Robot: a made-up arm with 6 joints. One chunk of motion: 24 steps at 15 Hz.
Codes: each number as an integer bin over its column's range. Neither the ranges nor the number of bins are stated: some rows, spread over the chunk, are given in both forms.
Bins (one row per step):
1: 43 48 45 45 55 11
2: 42 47 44 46 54 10
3: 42 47 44 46 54 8
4: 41 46 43 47 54 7
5: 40 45 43 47 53 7
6: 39 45 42 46 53 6
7: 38 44 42 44 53 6
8: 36 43 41 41 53 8
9: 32 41 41 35 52 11
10: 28 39 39 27 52 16
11: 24 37 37 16 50 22
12: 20 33 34 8 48 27
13: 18 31 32 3 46 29
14: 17 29 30 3 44 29
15: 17 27 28 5 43 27
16: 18 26 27 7 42 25
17: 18 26 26 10 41 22
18: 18 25 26 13 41 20
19: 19 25 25 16 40 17
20: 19 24 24 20 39 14
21: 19 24 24 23 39 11
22: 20 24 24 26 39 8
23: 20 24 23 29 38 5
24: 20 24 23 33 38 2
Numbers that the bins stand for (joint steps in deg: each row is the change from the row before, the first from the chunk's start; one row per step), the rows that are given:
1: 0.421 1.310 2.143 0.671 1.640 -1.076
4: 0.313 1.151 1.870 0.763 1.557 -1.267
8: 0.043 0.913 1.597 0.487 1.475 -1.219
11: -0.605 0.437 1.051 -0.663 1.227 -0.552
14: -0.983 -0.198 0.095 -1.262 0.732 -0.219
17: -0.929 -0.437 -0.451 -0.940 0.484 -0.552
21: -0.875 -0.595 -0.724 -0.341 0.319 -1.076
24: -0.821 -0.595 -0.860 0.119 0.237 -1.505
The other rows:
2: 0.367 1.230 2.006 0.717 1.557 -1.124
3: 0.367 1.230 2.006 0.717 1.557 -1.219
5: 0.259 1.071 1.870 0.763 1.475 -1.267
6: 0.205 1.071 1.733 0.717 1.475 -1.314
7: 0.151 0.992 1.733 0.625 1.475 -1.314
9: -0.173 0.754 1.597 0.211 1.392 -1.076
10: -0.389 0.595 1.324 -0.157 1.392 -0.838
12: -0.821 0.119 0.641 -1.032 1.062 -0.314
13: -0.929 -0.040 0.368 -1.262 0.897 -0.219
15: -0.983 -0.357 -0.178 -1.170 0.649 -0.314
16: -0.929 -0.437 -0.314 -1.078 0.567 -0.410
18: -0.929 -0.516 -0.451 -0.802 0.484 -0.648
19: -0.875 -0.516 -0.587 -0.663 0.402 -0.790
20: -0.875 -0.595 -0.724 -0.479 0.319 -0.933
22: -0.821 -0.595 -0.724 -0.203 0.319 -1.219
23: -0.821 -0.595 -0.860 -0.065 0.237 -1.362

